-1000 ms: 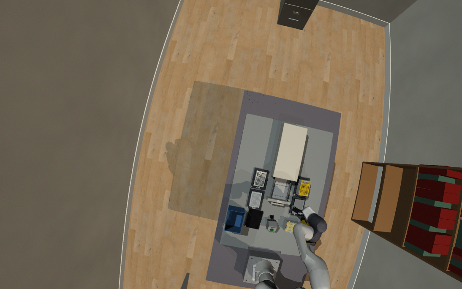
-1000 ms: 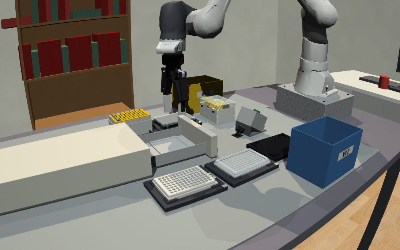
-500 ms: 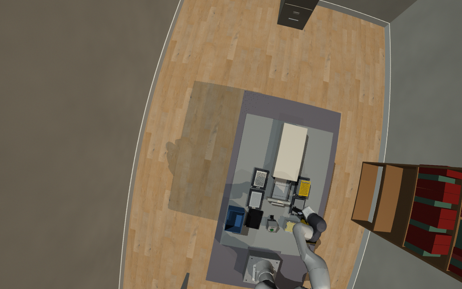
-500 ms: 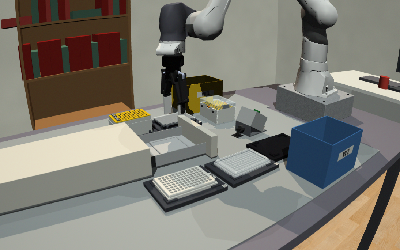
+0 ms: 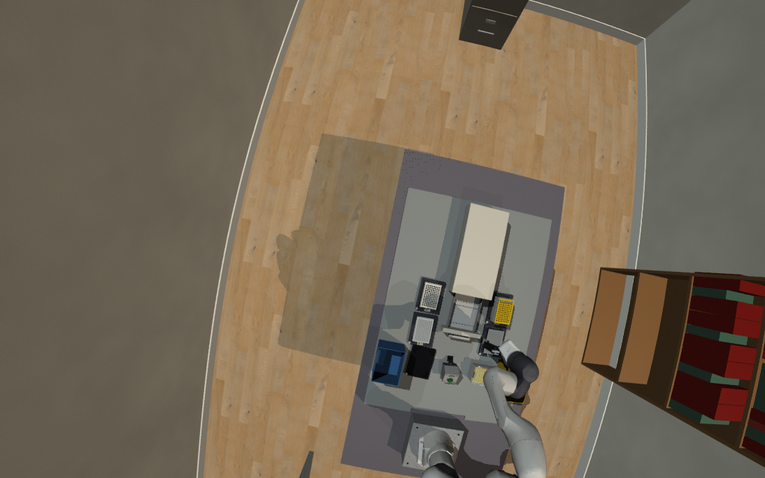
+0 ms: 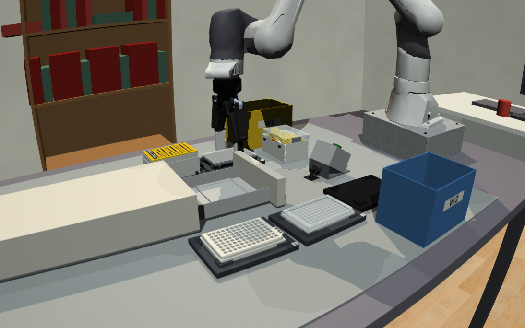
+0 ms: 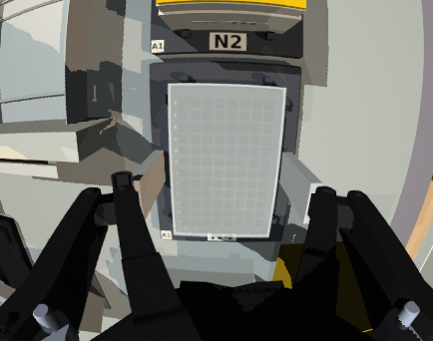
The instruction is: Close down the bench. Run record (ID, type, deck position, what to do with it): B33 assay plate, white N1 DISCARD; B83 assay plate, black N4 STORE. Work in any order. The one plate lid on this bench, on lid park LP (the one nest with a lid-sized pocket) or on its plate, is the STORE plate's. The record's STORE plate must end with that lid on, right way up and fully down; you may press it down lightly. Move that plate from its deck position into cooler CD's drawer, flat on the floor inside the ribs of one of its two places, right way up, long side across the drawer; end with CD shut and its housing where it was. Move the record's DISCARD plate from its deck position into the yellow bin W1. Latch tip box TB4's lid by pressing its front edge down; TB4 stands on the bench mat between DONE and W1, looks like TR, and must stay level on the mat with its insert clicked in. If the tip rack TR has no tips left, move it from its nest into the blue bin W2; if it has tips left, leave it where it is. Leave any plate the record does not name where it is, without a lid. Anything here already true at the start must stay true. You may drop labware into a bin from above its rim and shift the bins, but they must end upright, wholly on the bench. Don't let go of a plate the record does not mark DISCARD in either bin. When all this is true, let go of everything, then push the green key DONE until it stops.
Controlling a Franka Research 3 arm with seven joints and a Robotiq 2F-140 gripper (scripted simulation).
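My hand is 1 cm above the clear plate lid. Round my hand: black plate: 2 cm below; tip rack TR: 17 cm ahead, 2 cm above; nest N4: 3 cm below.
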